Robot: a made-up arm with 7 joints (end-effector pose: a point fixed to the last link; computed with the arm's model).
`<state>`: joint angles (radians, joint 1 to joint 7).
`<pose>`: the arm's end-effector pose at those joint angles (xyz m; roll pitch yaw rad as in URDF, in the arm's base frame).
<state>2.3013 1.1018 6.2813 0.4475 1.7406 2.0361 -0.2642</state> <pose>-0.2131 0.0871 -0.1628 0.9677 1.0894 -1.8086</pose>
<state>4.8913 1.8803 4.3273 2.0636 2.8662 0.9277 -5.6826</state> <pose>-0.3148 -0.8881 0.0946 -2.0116 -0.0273 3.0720</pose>
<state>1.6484 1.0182 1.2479 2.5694 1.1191 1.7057 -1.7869</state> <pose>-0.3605 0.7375 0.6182 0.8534 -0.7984 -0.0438</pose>
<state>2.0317 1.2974 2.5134 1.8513 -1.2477 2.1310 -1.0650</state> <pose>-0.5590 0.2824 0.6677 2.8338 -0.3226 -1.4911</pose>
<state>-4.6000 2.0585 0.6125 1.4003 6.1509 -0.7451 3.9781</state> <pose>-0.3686 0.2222 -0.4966 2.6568 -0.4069 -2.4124</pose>
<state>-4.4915 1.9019 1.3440 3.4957 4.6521 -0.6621 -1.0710</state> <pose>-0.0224 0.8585 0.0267 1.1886 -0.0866 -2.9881</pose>
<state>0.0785 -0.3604 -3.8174 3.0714 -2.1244 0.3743 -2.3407</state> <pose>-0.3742 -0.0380 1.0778 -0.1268 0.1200 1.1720</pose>
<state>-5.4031 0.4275 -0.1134 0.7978 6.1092 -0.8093 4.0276</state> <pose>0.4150 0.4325 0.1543 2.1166 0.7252 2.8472</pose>
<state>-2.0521 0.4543 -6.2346 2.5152 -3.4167 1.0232 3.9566</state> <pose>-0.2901 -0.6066 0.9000 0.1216 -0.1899 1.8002</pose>
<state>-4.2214 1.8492 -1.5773 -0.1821 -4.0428 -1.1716 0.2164</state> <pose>0.0227 0.0194 0.2464 -0.6894 0.1069 2.3008</pose>
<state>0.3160 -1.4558 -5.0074 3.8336 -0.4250 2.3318 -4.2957</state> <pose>-0.6494 -0.4555 0.2277 -0.8765 -0.5515 -0.3040</pose>
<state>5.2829 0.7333 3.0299 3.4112 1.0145 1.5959 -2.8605</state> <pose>0.3053 -0.6341 0.7591 -0.7864 0.7989 2.3191</pose>
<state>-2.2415 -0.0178 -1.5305 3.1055 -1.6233 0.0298 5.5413</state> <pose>-0.0144 -0.0451 1.1351 0.0576 -0.0092 -2.9961</pose>
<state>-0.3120 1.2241 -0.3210 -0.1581 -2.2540 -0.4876 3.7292</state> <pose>-0.0415 0.0771 0.0861 1.5745 -0.1658 -2.3850</pose>
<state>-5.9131 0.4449 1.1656 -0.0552 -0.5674 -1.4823 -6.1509</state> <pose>-0.0415 0.2241 0.1505 -1.6612 -0.9677 0.6517</pose>
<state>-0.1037 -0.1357 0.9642 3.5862 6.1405 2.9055 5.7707</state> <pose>-0.1750 -0.0913 0.9175 2.6611 -0.6254 1.4190</pose>
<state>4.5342 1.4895 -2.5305 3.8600 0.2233 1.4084 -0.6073</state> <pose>0.0194 -0.8373 -0.0350 0.5376 1.0317 -1.7785</pose>
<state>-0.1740 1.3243 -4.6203 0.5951 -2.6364 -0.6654 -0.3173</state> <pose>0.0637 0.3413 0.2505 1.5156 -0.0053 -1.7106</pose>
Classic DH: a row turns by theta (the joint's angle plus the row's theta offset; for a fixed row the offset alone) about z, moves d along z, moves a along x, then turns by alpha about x. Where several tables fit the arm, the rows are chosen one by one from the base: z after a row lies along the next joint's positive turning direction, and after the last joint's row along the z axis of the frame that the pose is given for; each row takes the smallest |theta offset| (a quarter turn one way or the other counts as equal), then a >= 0, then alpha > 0; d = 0 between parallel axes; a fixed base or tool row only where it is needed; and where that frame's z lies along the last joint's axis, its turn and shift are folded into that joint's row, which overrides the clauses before.
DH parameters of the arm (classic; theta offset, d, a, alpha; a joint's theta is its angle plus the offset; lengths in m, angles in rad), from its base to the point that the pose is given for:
joint 1: 0 0.1655 0 -1.5708
joint 2: 0 0 0 1.5708
joint 3: 0 0.4189 0.0673 1.5708
joint 4: 0 0 0.1046 1.5708
joint 5: 0 0.4621 0 1.5708
joint 6: 0 0 0.0647 -1.5708
joint 7: 0 0.0825 0 0

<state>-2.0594 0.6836 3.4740 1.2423 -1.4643 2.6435 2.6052</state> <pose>0.0085 0.1679 0.7701 -1.8077 -0.2757 -2.7241</pose>
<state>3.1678 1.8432 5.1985 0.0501 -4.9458 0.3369 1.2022</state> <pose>0.1441 0.2028 0.1367 -1.5836 -1.0726 -1.7102</pose>
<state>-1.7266 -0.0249 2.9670 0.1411 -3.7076 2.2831 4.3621</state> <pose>0.0515 0.3232 0.1508 -0.7134 -0.3031 -0.0303</pose>
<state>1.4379 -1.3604 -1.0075 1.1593 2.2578 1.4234 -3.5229</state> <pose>0.4569 -0.3182 0.6070 -0.3047 0.1617 -3.0484</pose>
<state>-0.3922 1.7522 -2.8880 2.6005 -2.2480 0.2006 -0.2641</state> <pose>0.8528 -0.4696 0.2633 -1.2314 -0.7034 -2.1352</pose>
